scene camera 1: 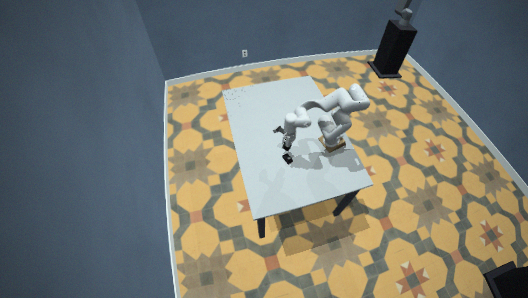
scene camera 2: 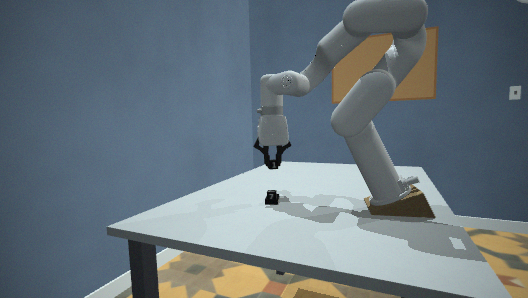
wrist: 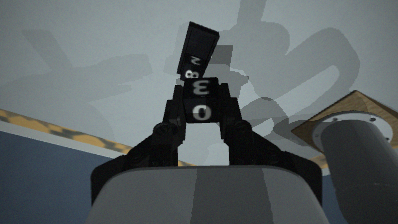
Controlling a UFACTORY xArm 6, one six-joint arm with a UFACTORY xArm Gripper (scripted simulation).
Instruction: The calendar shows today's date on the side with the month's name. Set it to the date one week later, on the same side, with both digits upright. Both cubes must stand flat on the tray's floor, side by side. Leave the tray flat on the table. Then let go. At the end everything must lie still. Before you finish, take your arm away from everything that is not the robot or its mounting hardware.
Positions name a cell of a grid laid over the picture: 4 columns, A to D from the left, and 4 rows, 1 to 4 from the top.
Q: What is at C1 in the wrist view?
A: A black calendar tray.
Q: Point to a black calendar cube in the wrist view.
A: At C2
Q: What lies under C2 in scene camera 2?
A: My gripper.
